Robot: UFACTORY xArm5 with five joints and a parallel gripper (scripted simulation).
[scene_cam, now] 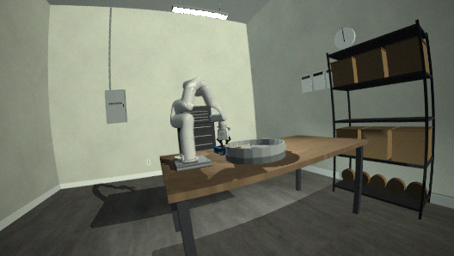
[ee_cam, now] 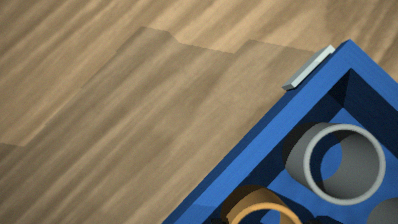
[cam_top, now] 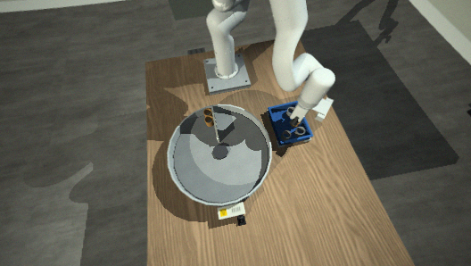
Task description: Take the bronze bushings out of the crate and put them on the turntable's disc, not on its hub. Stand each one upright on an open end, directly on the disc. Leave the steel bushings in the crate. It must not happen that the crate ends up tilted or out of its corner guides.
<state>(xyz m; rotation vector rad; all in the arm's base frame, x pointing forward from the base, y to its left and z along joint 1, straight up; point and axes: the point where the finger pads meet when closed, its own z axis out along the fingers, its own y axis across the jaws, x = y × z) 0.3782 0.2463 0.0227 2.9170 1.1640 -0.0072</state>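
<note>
My gripper is now 30 mm to the left of the blue crate and 30 mm above it. Also, from my hand: grey turntable disc: 70 mm ahead, 370 mm to the right.
</note>
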